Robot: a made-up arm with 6 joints.
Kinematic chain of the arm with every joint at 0, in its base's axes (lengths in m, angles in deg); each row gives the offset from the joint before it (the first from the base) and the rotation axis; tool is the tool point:
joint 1: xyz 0 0 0.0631 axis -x
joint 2: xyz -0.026 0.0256 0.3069 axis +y
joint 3: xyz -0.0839 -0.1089 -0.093 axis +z
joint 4: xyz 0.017 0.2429 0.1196 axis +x
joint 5: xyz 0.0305 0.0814 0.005 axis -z
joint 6: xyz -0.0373 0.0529 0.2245 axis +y
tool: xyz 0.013 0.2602 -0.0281
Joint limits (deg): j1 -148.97..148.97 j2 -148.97..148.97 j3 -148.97..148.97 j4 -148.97..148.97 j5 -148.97..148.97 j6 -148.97..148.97
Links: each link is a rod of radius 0.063 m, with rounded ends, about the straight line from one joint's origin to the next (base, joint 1, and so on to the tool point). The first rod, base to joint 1, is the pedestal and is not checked.
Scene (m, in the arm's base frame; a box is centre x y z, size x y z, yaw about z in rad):
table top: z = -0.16
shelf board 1: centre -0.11 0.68 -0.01 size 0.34 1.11 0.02 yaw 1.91
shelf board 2: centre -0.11 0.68 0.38 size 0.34 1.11 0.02 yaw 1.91
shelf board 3: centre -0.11 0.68 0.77 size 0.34 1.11 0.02 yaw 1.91
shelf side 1: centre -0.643 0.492 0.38 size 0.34 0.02 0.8 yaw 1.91
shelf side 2: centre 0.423 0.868 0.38 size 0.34 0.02 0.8 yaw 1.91
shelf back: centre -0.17 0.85 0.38 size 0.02 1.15 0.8 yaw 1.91
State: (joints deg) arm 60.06 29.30 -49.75 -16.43 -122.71 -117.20
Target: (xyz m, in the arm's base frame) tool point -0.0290 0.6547 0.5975
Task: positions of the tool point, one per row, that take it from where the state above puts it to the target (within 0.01 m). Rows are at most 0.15 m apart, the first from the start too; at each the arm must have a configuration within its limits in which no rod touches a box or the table.
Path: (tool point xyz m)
1: 0.1254 0.5990 0.1601
2: 0.1721 0.5694 0.1404
3: 0.2128 0.5319 0.1154
4: 0.2453 0.4868 0.0858
5: 0.2229 0.5038 0.1391
6: 0.2055 0.5100 0.1987
7: 0.1907 0.5074 0.2663
8: 0.1747 0.4957 0.3426
9: 0.1518 0.4733 0.4263
10: 0.1169 0.4371 0.5137
11: 0.0664 0.3843 0.5975
12: 0.0531 0.4773 0.6149
13: 0.0206 0.5691 0.6160
14: -0.0290 0.6547 0.5975

